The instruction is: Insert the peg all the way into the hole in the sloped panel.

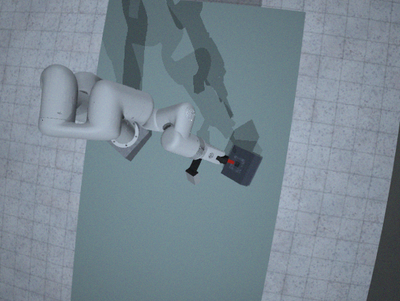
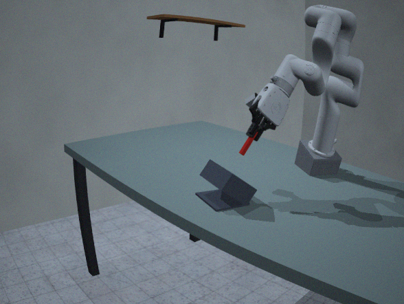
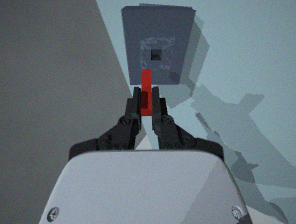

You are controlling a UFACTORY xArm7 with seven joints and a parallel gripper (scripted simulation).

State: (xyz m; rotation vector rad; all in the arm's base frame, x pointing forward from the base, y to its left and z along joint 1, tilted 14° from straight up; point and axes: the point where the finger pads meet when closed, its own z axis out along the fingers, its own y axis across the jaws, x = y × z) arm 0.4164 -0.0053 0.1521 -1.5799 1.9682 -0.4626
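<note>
Now: hand 200 mm above the dark base plate, 90 mm short of it and 20 mm to the left of it. Round my hand: red peg: 30 mm below, 20 mm ahead.
</note>
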